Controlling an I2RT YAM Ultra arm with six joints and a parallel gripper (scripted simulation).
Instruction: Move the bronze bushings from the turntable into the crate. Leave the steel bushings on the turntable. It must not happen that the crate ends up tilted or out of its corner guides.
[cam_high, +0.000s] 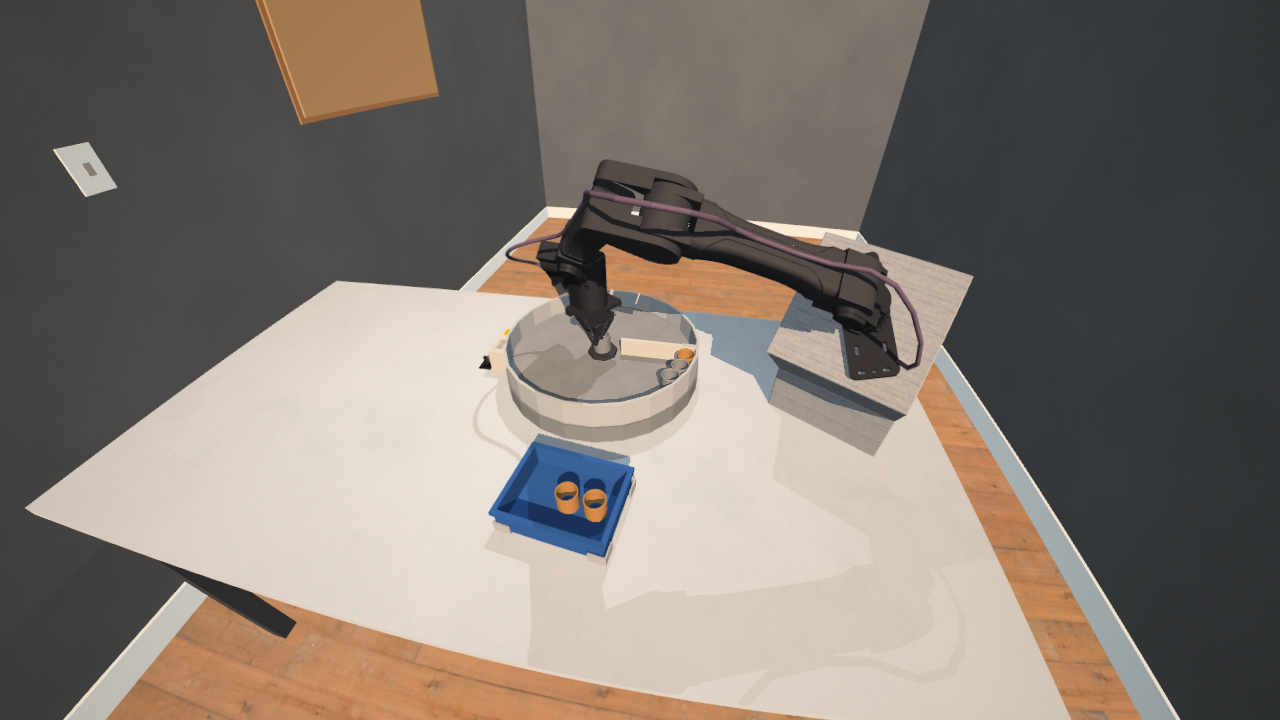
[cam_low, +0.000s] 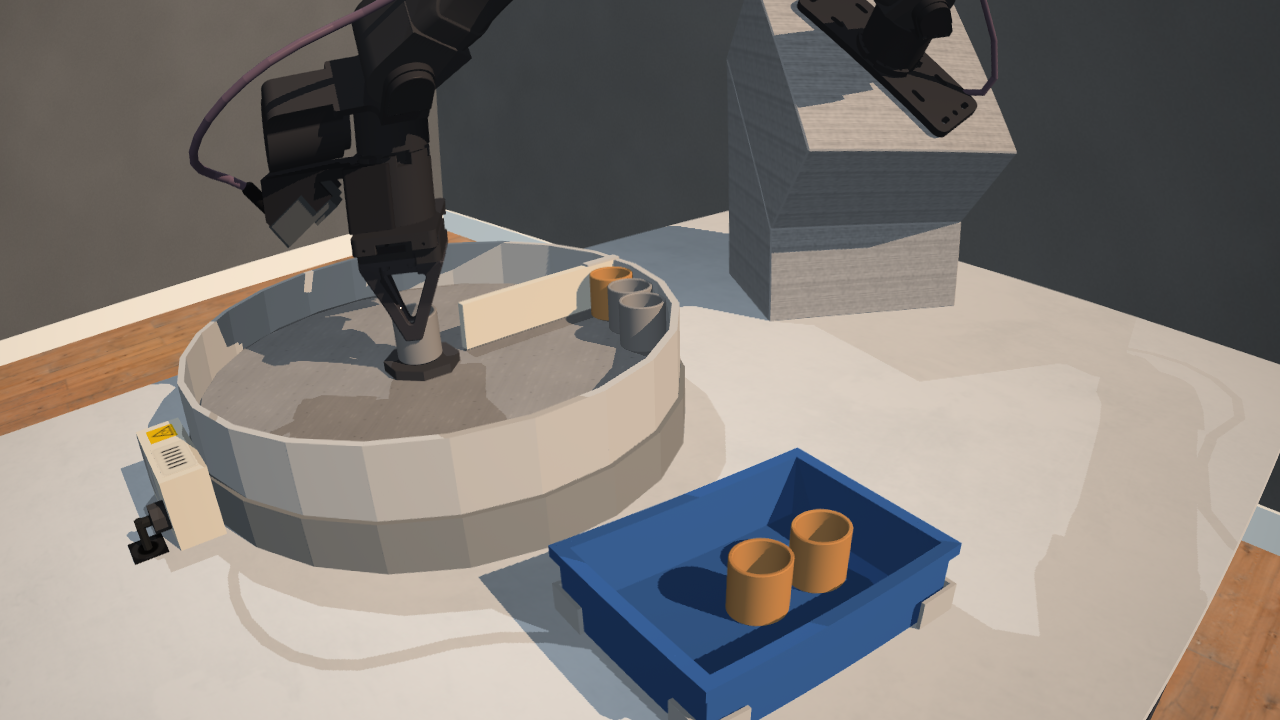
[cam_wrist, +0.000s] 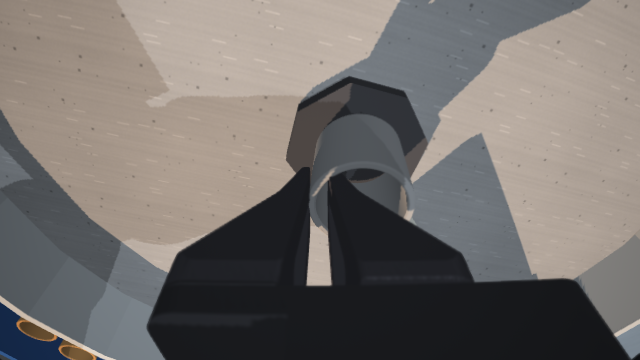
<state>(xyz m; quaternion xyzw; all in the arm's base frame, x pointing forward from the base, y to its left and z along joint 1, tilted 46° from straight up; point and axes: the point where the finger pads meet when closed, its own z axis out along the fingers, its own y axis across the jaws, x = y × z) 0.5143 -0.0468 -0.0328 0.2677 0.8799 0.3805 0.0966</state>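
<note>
The round turntable is 10 mm behind my hand, 10 mm to the right of it and 40 mm below it. The rest, counted from my hand: blue crate 70 mm behind, 330 mm to the left, 70 mm below.
</note>
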